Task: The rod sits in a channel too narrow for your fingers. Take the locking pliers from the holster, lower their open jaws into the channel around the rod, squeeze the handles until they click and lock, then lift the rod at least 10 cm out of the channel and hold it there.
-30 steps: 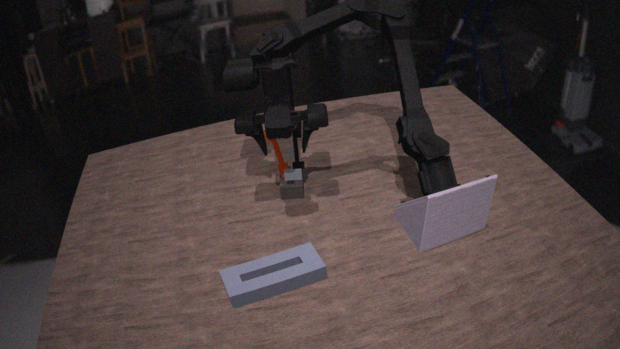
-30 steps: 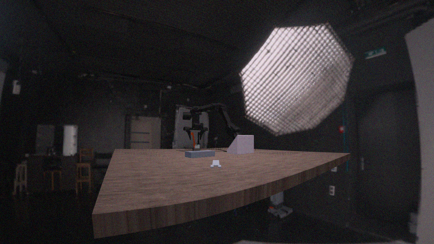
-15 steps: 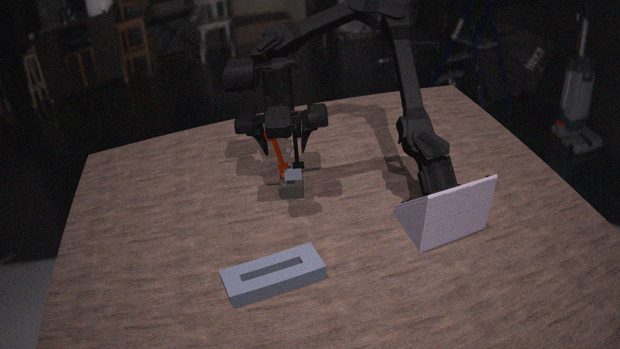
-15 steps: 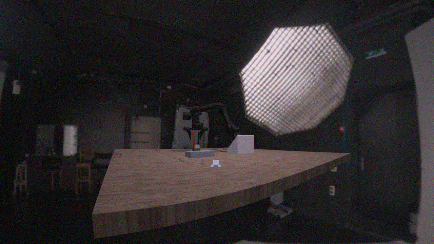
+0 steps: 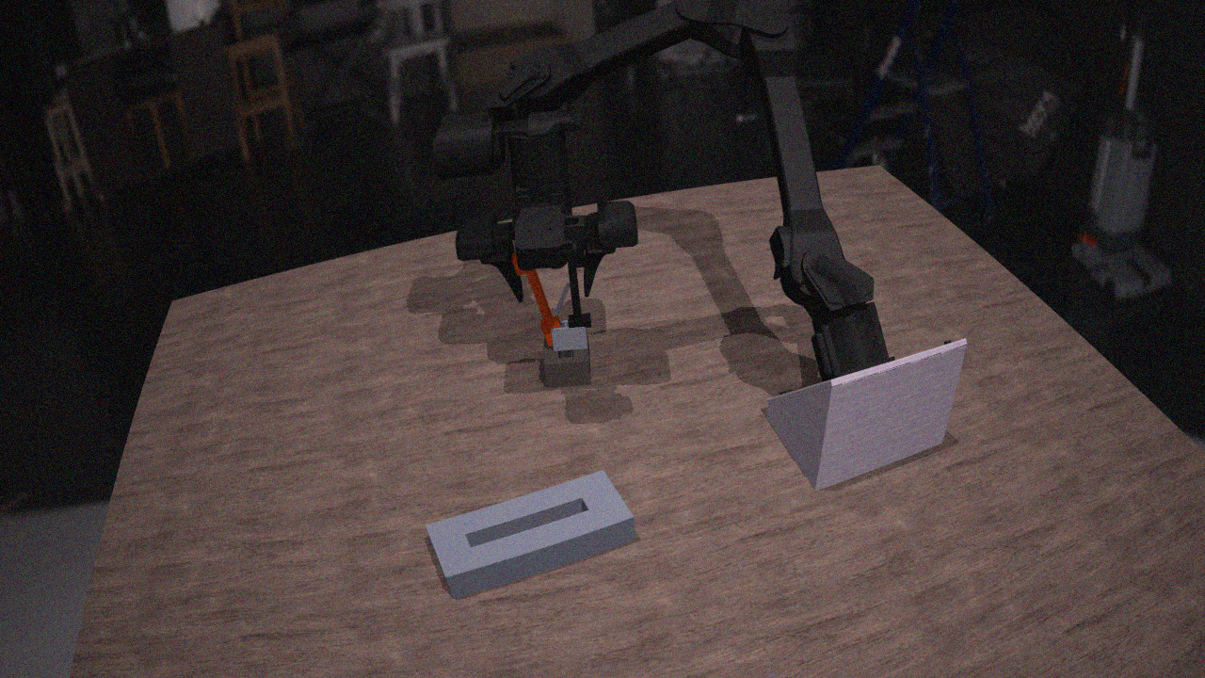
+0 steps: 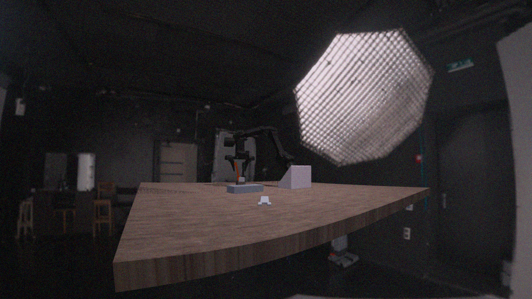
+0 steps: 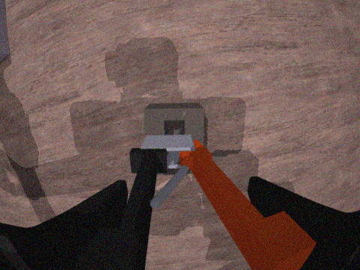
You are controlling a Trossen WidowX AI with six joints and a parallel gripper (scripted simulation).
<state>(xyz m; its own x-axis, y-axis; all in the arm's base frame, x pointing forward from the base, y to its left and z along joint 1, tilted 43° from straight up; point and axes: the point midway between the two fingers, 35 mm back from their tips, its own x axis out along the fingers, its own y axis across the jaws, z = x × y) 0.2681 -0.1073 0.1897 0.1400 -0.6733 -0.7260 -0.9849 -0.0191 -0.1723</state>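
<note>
My gripper tip is 2 cm short of the orange handle. Also, from my gripper tip: dark rod 5 cm ahead, 26 cm to the left, 9 cm below; small grey holster 1 cm behind, 9 cm below; grey block 6 cm ahead, 26 cm to the left, 8 cm below.
</note>
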